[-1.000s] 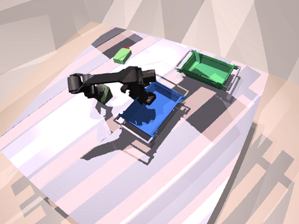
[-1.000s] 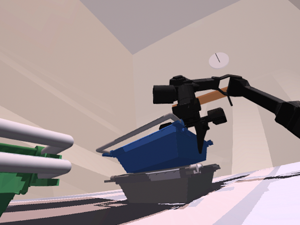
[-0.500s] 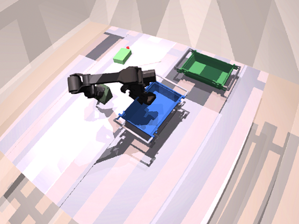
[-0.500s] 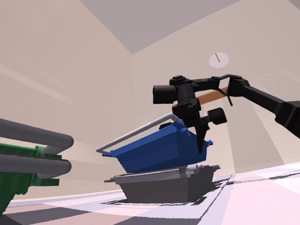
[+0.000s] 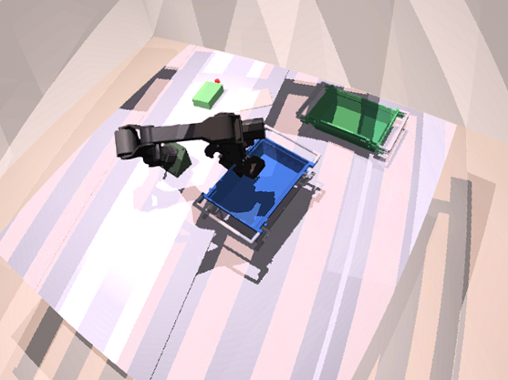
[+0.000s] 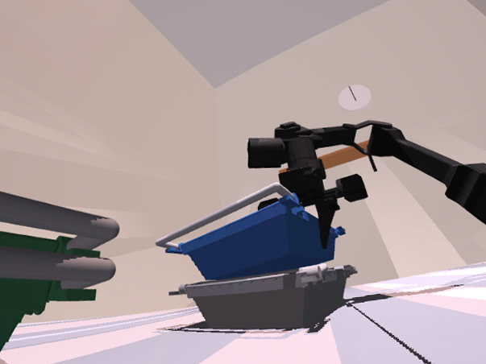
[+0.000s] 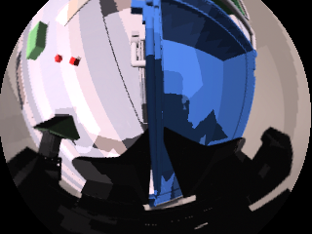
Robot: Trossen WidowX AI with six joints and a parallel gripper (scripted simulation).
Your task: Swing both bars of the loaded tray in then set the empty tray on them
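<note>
The blue tray lies 8 cm ahead of my gripper tip and 2 cm above it. Round my gripper tip: flat plate: 27 cm behind, 36 cm to the left, 9 cm below; green box: 43 cm behind, 28 cm to the left, 7 cm below.
</note>
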